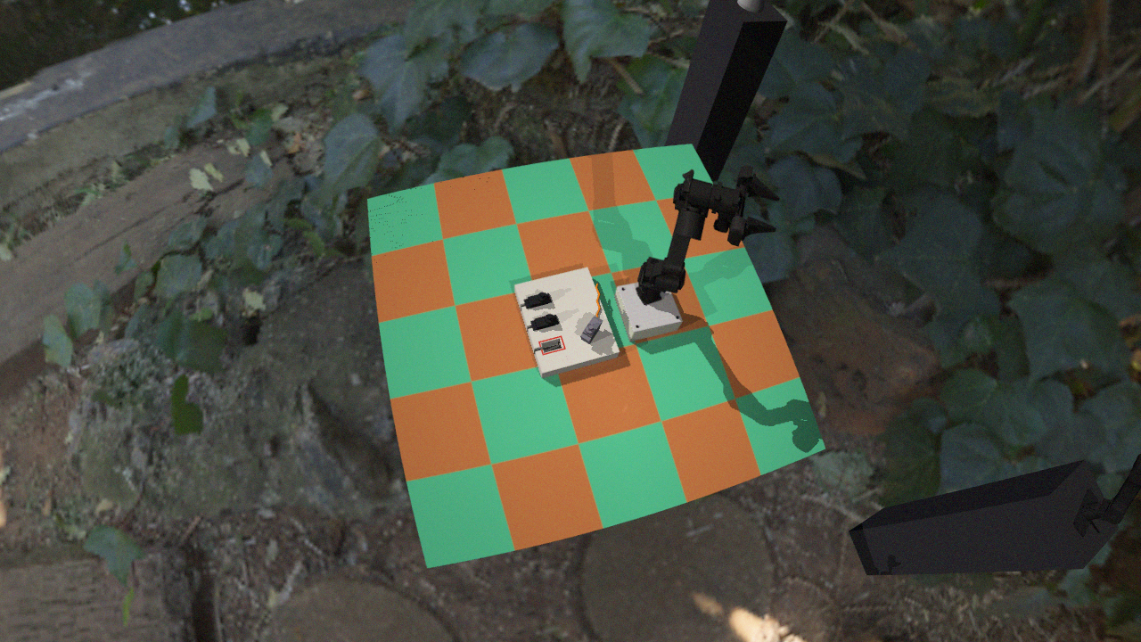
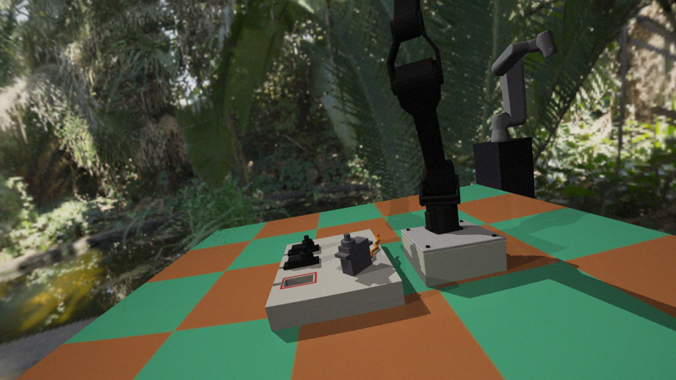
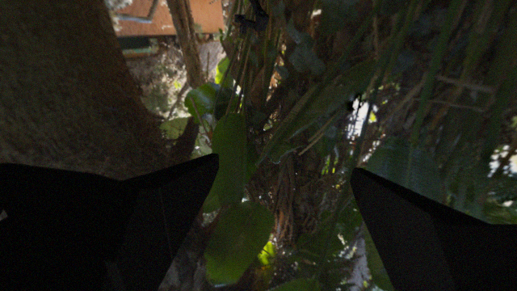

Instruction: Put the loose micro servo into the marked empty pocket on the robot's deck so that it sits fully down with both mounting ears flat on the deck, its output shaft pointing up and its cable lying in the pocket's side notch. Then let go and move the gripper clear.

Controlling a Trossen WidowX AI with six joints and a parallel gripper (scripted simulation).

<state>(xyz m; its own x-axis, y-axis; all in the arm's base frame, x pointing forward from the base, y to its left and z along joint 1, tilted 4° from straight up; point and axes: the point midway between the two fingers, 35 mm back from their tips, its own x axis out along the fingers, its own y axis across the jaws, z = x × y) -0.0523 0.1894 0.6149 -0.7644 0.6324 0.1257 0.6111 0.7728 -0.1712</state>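
My gripper tip is 33 cm short of the pale deck block, 18 cm to the left of it and 67 cm above it.
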